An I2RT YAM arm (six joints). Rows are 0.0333 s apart.
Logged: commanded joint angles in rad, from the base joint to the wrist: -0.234 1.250 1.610 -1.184 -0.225 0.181; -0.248 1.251 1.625 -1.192 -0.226 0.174; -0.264 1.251 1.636 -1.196 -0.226 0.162; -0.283 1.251 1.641 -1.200 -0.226 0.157; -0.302 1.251 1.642 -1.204 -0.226 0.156; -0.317 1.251 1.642 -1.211 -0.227 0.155; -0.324 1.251 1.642 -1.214 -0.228 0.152; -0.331 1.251 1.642 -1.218 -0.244 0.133; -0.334 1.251 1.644 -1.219 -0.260 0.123; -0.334 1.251 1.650 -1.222 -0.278 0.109; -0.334 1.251 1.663 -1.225 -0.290 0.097; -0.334 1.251 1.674 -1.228 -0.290 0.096; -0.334 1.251 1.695 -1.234 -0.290 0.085; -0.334 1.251 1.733 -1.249 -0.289 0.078; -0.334 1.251 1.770 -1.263 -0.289 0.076; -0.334 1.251 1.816 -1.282 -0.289 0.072; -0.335 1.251 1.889 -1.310 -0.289 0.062; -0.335 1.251 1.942 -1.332 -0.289 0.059
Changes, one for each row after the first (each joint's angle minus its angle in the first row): -0.014 0.001 0.015 -0.008 -0.001 -0.007; -0.030 0.001 0.026 -0.012 -0.001 -0.019; -0.049 0.001 0.031 -0.016 -0.001 -0.024; -0.068 0.001 0.032 -0.020 -0.001 -0.025; -0.083 0.001 0.032 -0.027 -0.002 -0.026; -0.090 0.001 0.032 -0.030 -0.003 -0.029; -0.097 0.001 0.032 -0.034 -0.019 -0.048; -0.100 0.001 0.034 -0.035 -0.035 -0.058; -0.100 0.001 0.040 -0.038 -0.053 -0.072; -0.100 0.001 0.053 -0.041 -0.065 -0.084; -0.100 0.001 0.064 -0.044 -0.065 -0.085; -0.100 0.001 0.085 -0.050 -0.065 -0.096; -0.100 0.001 0.123 -0.065 -0.064 -0.103; -0.100 0.001 0.160 -0.079 -0.064 -0.105; -0.100 0.001 0.206 -0.098 -0.064 -0.109; -0.101 0.001 0.279 -0.126 -0.064 -0.119; -0.101 0.001 0.332 -0.148 -0.064 -0.122
